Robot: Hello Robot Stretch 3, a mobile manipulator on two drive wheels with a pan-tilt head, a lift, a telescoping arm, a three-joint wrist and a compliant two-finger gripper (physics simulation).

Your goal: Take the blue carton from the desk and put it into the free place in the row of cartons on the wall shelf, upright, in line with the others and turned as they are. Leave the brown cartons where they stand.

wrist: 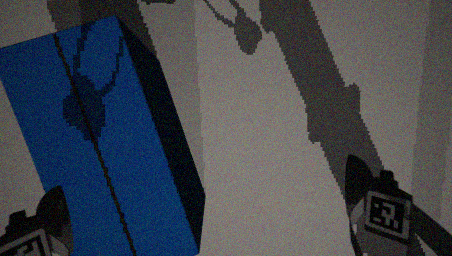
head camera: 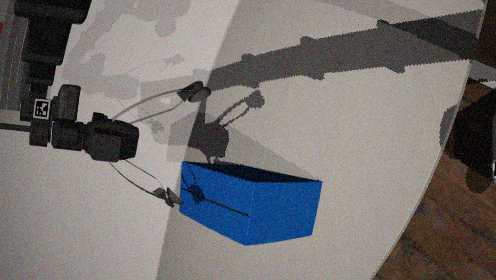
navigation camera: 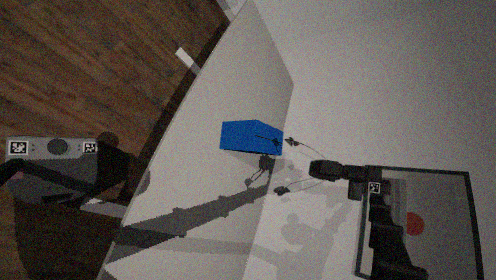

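Seen in the pictures: gripper, fingertip midpoint: (head camera: 193,148) (navigation camera: 279,164); robot's base, link origin: (navigation camera: 57,145).
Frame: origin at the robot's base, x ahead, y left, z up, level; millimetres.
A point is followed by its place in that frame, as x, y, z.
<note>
The blue carton (head camera: 282,210) {79, -522, 825} (navigation camera: 240,136) {80, -522, 832} (wrist: 142,175) rests on the desk (head camera: 360,120) {-93, -421, 720} (navigation camera: 215,90) {273, -479, 720}, close to the wall, with a thin dark line along one face. My gripper (head camera: 183,144) {-23, -588, 974} (navigation camera: 286,166) {-23, -588, 974} (wrist: 213,192) {-23, -588, 974} is wide open with nothing between its fingers. It is by the carton's wall-side end and offset to one side. In the wrist view one fingertip overlaps the carton's lower left edge and the other is far to the right of it. I cannot tell whether that fingertip touches. A gripper shadow falls on the carton. The wall shelf and brown cartons do not show.
The wall (navigation camera: 380,90) {441, -1342, 1369} runs along the desk's back edge. A framed picture with a red disc (navigation camera: 414,223) {-280, -957, 1491} hangs on it behind my arm (head camera: 47,40) {-87, -314, 1296} (navigation camera: 387,235) {-87, -334, 1295}. My base (navigation camera: 30,170) {-100, 92, 160} stands on the wooden floor (navigation camera: 75,75) {395, -52, 0} beyond the desk's front edge. Arm shadows cross the desk.
</note>
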